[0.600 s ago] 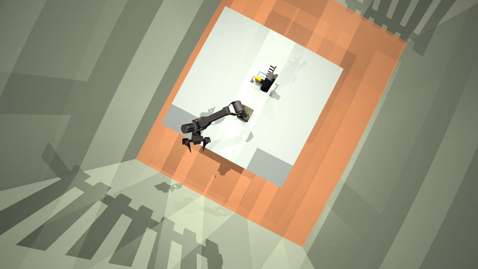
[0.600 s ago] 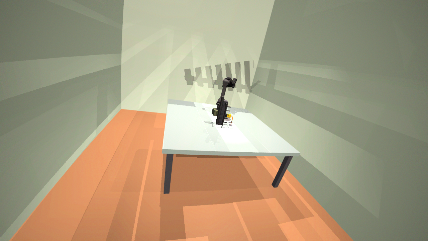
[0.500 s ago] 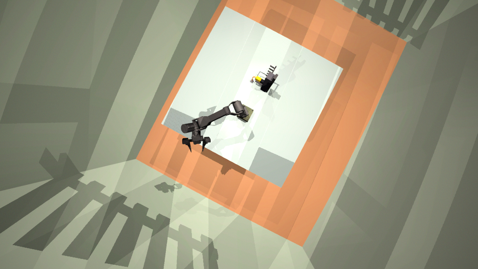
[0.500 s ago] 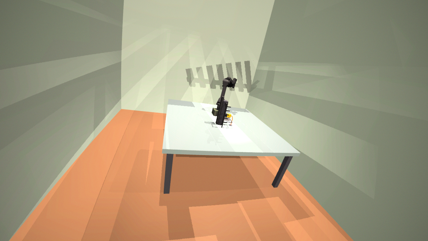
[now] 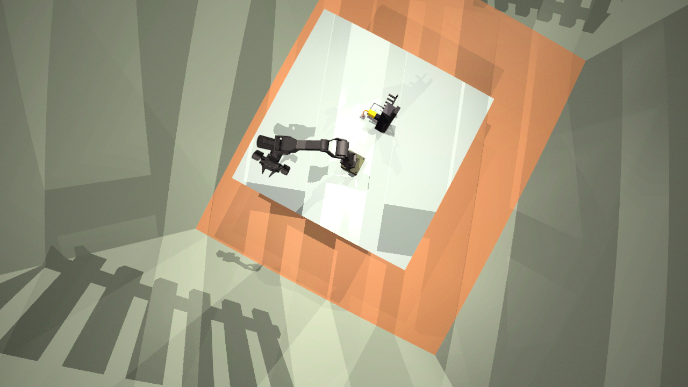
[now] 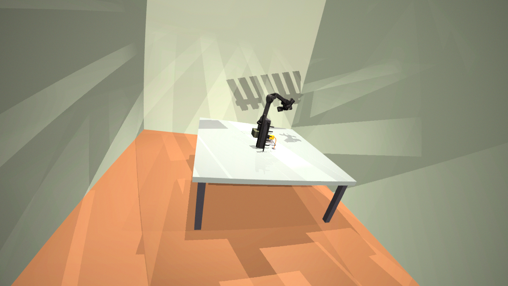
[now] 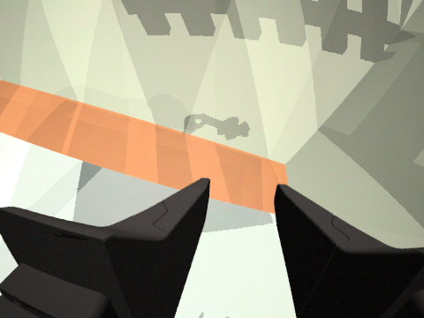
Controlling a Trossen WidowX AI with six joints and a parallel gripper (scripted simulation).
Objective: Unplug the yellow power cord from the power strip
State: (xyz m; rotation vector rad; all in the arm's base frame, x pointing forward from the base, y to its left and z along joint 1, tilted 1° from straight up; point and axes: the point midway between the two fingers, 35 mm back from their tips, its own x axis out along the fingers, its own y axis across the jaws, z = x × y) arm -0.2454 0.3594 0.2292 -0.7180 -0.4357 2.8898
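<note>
Right now my gripper tip is 590 mm short of the yellow plug, 380 mm to the left of it and 160 mm above it. Round my gripper tip: power strip: 580 mm ahead, 450 mm to the right, 140 mm below.
</note>
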